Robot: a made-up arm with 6 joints.
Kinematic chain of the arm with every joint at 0, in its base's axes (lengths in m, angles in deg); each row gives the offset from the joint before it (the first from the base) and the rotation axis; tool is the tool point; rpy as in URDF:
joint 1: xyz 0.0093 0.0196 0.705 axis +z
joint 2: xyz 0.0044 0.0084 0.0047 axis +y
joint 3: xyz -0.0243 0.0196 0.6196 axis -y
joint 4: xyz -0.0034 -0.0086 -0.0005 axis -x
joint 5: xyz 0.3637 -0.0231 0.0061 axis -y
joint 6: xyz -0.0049 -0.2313 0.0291 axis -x
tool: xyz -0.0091 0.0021 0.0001 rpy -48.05 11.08 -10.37
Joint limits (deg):
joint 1: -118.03..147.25
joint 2: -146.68..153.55
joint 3: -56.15..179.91
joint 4: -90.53..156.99
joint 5: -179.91..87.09
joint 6: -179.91..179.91
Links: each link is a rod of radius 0.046 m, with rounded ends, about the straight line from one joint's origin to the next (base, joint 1, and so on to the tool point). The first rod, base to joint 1, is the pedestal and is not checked.
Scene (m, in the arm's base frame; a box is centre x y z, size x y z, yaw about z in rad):
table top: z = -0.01
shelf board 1: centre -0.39 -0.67 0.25 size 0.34 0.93 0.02 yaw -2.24
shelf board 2: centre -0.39 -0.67 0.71 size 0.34 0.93 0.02 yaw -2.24
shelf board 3: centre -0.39 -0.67 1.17 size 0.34 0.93 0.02 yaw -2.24
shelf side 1: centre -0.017 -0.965 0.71 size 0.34 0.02 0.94 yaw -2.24
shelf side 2: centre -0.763 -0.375 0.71 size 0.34 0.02 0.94 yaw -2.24
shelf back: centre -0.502 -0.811 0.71 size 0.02 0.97 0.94 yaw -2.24
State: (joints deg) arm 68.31 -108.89 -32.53 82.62 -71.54 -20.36
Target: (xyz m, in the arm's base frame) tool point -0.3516 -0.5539 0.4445
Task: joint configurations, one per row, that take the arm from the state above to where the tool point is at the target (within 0.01 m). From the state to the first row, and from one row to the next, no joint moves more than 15 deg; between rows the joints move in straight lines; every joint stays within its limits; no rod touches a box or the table.
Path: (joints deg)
1: 83.08 -111.03 -37.80 81.36 -76.53 -30.39
2: 97.85 -113.16 -43.07 80.11 -81.52 -40.42
3: 112.62 -115.30 -48.34 78.85 -86.52 -50.45
4: 127.38 -117.44 -53.61 77.60 -91.51 -60.48
5: 112.64 -123.29 -50.15 75.36 -83.37 -52.11
6: 97.90 -129.13 -46.69 73.12 -75.24 -43.75
7: 83.16 -134.98 -43.23 70.88 -67.10 -35.39
8: 68.42 -140.83 -39.78 68.64 -58.97 -27.02
9: 53.68 -146.68 -36.32 66.39 -50.83 -18.66

